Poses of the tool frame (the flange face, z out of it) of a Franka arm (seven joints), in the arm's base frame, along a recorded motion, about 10 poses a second.
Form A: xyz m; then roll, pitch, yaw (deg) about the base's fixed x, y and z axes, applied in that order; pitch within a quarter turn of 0, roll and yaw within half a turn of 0.
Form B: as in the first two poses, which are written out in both.
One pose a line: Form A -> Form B
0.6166, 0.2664, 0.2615, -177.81, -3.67, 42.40 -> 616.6, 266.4, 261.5, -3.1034, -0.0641, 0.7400
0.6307, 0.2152, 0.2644, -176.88, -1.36, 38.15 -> 630.7, 215.2, 264.4, -3.0871, -0.0237, 0.6658
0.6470, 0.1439, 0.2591, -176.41, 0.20, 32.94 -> 647.0, 143.9, 259.1, -3.0789, 0.0035, 0.5749
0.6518, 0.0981, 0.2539, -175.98, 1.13, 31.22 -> 651.8, 98.1, 253.9, -3.0714, 0.0197, 0.5449
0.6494, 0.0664, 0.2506, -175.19, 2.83, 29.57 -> 649.4, 66.4, 250.6, -3.0576, 0.0494, 0.5161
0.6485, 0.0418, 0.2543, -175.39, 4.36, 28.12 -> 648.5, 41.8, 254.3, -3.0611, 0.0761, 0.4908
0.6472, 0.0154, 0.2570, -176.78, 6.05, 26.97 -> 647.2, 15.4, 257.0, -3.0854, 0.1056, 0.4707
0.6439, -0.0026, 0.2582, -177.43, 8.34, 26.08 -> 643.9, -2.6, 258.2, -3.0967, 0.1456, 0.4552
